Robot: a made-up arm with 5 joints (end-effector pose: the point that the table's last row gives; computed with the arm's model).
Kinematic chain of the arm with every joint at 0, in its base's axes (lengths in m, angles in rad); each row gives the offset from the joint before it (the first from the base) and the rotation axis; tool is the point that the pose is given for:
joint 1: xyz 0 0 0.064 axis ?
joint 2: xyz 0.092 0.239 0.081 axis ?
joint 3: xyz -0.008 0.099 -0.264 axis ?
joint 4: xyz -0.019 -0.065 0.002 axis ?
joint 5: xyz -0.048 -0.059 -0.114 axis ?
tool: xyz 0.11 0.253 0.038
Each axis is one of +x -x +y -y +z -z.
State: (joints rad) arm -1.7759 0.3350 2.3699 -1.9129 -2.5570
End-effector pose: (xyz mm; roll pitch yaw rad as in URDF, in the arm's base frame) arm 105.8 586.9 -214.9 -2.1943 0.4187 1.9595
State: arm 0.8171 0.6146 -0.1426 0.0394 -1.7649
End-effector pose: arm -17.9 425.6 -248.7 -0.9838 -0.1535 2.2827
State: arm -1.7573 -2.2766 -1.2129 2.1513 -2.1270
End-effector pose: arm 438.8 138.5 67.4 2.7063 0.2572 1.5784
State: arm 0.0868 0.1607 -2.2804 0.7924 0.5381
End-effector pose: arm -52.9 454.2 -71.2 0.5804 0.2449 1.8490
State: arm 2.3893 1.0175 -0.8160 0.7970 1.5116
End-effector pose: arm -214.8 683.7 276.0 -0.0985 -1.1656 1.2917
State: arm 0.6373 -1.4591 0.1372 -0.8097 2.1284
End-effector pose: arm -71.9 107.1 378.2 2.0426 -0.1009 2.5510
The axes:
joint 1: -y
joint 2: +x
joint 3: -z
joint 4: +x
joint 5: -z

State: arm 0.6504 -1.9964 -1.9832 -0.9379 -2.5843
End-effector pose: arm 225.4 146.1 485.1 2.3814 -0.9738 -3.1138
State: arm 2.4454 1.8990 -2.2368 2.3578 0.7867
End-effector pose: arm -254.1 320.0 -241.7 -1.8202 0.9874 0.7970
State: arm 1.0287 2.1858 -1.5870 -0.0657 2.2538
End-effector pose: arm -106.4 403.5 660.8 1.9662 -0.4071 0.3504
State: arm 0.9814 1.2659 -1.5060 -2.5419 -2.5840
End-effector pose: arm 100.0 256.0 -8.8 -2.2122 0.1984 0.0226
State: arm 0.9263 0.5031 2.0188 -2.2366 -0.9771
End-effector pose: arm 10.7 753.3 16.0 0.4343 1.4127 0.4384
